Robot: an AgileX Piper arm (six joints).
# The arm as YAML. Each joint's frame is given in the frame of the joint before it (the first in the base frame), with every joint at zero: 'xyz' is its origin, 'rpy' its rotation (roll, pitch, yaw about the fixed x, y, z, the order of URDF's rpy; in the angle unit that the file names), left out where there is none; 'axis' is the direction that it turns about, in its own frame. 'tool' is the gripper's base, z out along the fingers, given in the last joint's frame.
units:
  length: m
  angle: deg
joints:
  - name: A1
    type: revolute
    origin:
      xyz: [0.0, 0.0, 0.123]
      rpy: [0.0, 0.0, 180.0]
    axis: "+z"
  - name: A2
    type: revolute
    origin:
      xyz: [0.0, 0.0, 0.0]
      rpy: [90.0, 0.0, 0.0]
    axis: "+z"
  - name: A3
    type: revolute
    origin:
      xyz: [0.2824, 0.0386, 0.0]
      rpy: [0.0, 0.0, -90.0]
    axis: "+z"
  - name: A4
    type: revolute
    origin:
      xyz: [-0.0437, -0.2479, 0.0]
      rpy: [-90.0, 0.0, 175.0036]
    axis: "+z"
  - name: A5
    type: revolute
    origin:
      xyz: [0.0, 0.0, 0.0]
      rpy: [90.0, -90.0, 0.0]
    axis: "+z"
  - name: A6
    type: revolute
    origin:
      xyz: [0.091, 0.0, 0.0]
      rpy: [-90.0, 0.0, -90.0]
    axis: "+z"
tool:
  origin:
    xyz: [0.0, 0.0, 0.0]
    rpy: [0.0, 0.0, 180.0]
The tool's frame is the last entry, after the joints.
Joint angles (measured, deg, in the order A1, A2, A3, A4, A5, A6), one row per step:
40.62, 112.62, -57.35, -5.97, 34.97, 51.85
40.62, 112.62, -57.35, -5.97, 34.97, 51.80
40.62, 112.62, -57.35, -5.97, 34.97, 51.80
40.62, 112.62, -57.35, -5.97, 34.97, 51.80
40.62, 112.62, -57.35, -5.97, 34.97, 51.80
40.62, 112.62, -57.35, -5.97, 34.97, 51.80
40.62, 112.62, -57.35, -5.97, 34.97, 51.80
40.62, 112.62, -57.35, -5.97, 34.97, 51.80
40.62, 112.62, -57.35, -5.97, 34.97, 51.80
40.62, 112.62, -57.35, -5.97, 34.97, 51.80
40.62, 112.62, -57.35, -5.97, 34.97, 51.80
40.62, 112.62, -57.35, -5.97, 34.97, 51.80
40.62, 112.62, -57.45, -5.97, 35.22, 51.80
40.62, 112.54, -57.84, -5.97, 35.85, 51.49
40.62, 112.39, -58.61, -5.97, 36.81, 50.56
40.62, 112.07, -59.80, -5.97, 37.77, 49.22
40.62, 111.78, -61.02, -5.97, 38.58, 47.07
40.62, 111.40, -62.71, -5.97, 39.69, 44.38
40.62, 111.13, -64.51, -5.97, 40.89, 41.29
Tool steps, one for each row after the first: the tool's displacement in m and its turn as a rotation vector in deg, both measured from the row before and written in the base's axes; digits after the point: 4 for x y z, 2 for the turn. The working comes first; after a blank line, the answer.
Tool pose at each row, in the base's axes (x y z in m, rotation vector in deg; the steps are taken from these numbers as rounded here):
0.2534, 0.2102, 0.0995, 9.84, 173.81, 1.41
0.2534, 0.2102, 0.0995, 9.76, 173.82, 1.40
0.2534, 0.2102, 0.0995, 9.76, 173.82, 1.40
0.2534, 0.2102, 0.0995, 9.76, 173.82, 1.40
0.2534, 0.2102, 0.0995, 9.76, 173.82, 1.40
0.2534, 0.2102, 0.0995, 9.76, 173.82, 1.40
0.2534, 0.2102, 0.0995, 9.76, 173.82, 1.40
0.2534, 0.2102, 0.0995, 9.76, 173.82, 1.40
0.2534, 0.2102, 0.0995, 9.76, 173.82, 1.40
0.2534, 0.2102, 0.0995, 9.76, 173.82, 1.40
0.2534, 0.2102, 0.0995, 9.76, 173.82, 1.40
0.2534, 0.2102, 0.0995, 9.76, 173.82, 1.40
0.2535, 0.2102, 0.0998, 9.78, 173.91, 1.22
0.2542, 0.2107, 0.1014, 9.37, 174.01, 0.98
0.2559, 0.2120, 0.1047, 8.05, 174.05, 0.78
0.2590, 0.2145, 0.1104, 6.12, 173.66, 1.16
0.2623, 0.2172, 0.1162, 2.97, 173.16, 1.61
0.2667, 0.2208, 0.1243, -0.93, 172.36, 2.20
0.2711, 0.2244, 0.1324, -5.37, 171.50, 2.60

0.0000, 0.0000, 0.0000, -0.01, 0.01, 0.05
0.0000, 0.0000, 0.0000, 0.00, 0.00, 0.00
0.0000, 0.0000, 0.0000, 0.00, 0.00, 0.00
0.0000, 0.0000, 0.0000, 0.00, 0.00, 0.00
0.0000, 0.0000, 0.0000, 0.00, 0.00, 0.00
0.0000, 0.0000, 0.0000, 0.00, 0.00, 0.00
0.0000, 0.0000, 0.0000, 0.00, 0.00, 0.00
0.0000, 0.0000, 0.0000, 0.00, 0.00, 0.00
0.0000, 0.0000, 0.0000, 0.00, 0.00, 0.00
0.0000, 0.0000, 0.0000, 0.00, 0.00, 0.00
0.0000, 0.0000, 0.0000, 0.00, 0.00, 0.00
0.0001, 0.0000, 0.0003, -0.11, 0.10, -0.02
0.0007, 0.0005, 0.0016, -0.17, 0.08, 0.26
0.0017, 0.0013, 0.0033, -0.18, -0.02, 0.86
0.0031, 0.0025, 0.0057, 0.17, -0.48, 1.27
0.0033, 0.0027, 0.0058, 0.17, -0.60, 2.08
0.0044, 0.0036, 0.0081, 0.23, -0.85, 2.59
0.0044, 0.0036, 0.0081, 0.08, -0.81, 2.96

